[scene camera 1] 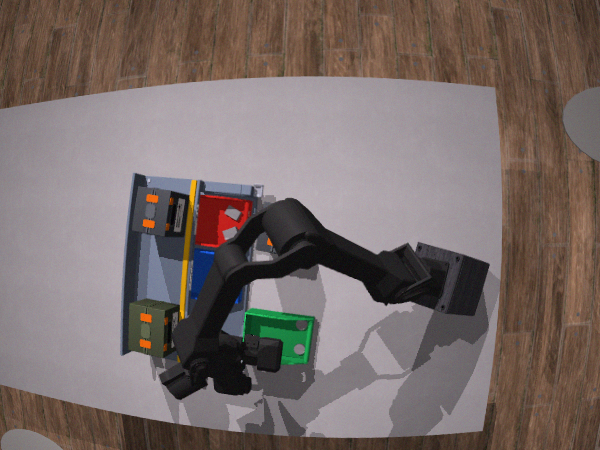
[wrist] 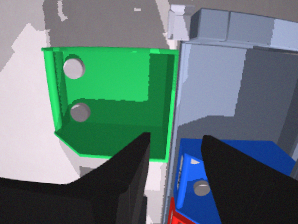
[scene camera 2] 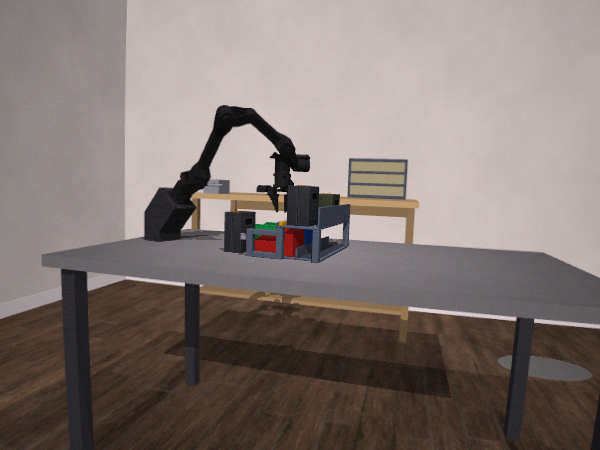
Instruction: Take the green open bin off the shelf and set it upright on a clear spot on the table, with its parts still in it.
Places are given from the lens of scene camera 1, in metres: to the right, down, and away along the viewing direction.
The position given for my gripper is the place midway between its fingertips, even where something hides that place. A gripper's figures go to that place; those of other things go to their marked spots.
my gripper (scene camera 1: 239, 340): -0.12, 0.22, 1.00
green open bin (scene camera 1: 264, 323): -0.07, 0.21, 1.12
red bin (scene camera 1: 212, 221): -0.19, -0.01, 1.13
olive box (scene camera 1: 151, 322): -0.28, 0.19, 0.94
The marked spots on the red bin and the olive box are 0.28 m apart.
